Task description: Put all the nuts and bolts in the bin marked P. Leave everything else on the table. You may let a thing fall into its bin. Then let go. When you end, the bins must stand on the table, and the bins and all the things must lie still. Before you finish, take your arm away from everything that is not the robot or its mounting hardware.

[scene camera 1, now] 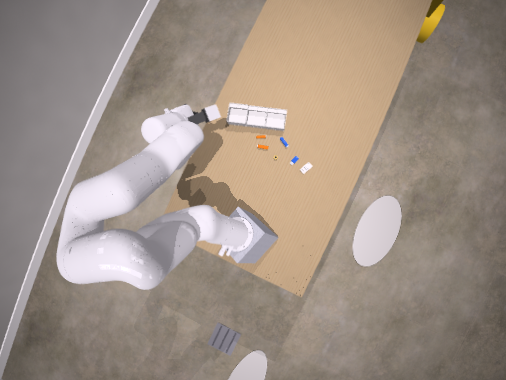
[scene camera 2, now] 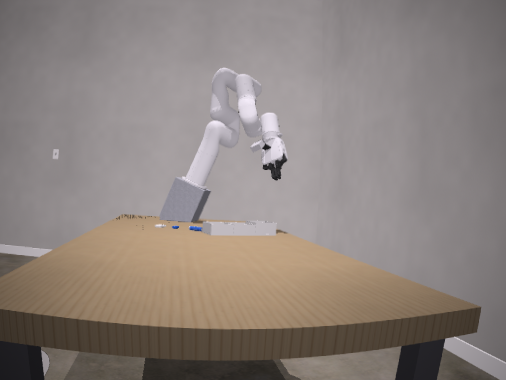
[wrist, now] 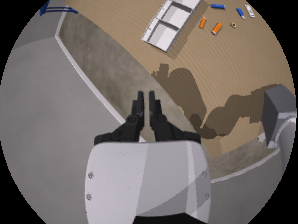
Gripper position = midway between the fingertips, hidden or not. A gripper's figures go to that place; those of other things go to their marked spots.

Scene:
My gripper (scene camera 2: pixel 276 178): 159 cm from the lens. A white bin (scene camera 2: pixel 249 228) is 140 cm from the lens.

